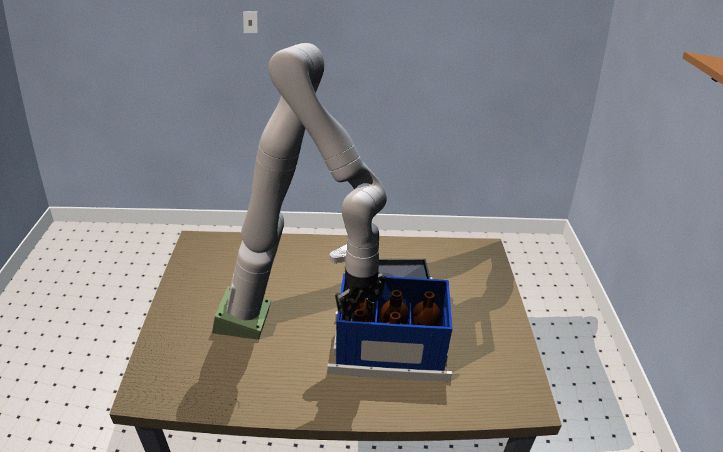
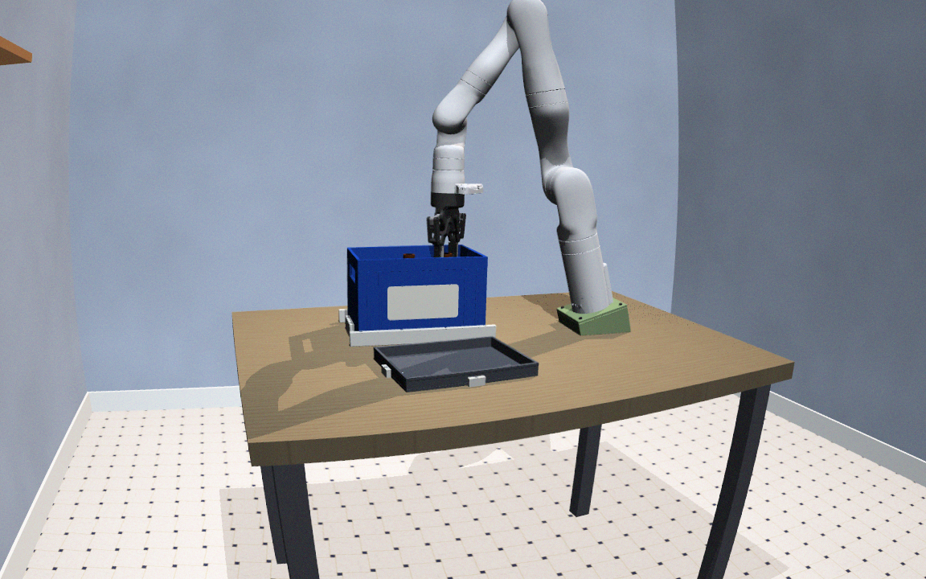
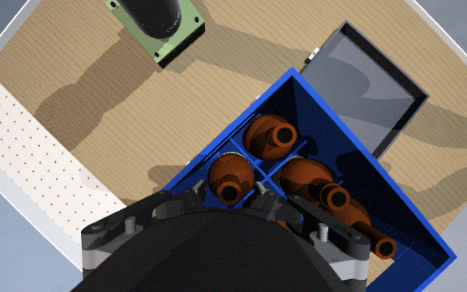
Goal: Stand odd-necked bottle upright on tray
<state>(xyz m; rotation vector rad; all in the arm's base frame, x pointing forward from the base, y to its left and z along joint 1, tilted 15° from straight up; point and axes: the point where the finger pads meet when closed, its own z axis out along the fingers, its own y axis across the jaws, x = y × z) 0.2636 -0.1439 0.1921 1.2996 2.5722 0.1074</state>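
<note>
My gripper is now 9 cm short of the blue crate, 3 cm to the right of it and 8 cm above it. From my hand the other things lie so: dark grey tray (12 cm ahead, 30 cm to the left, 15 cm below).
</note>
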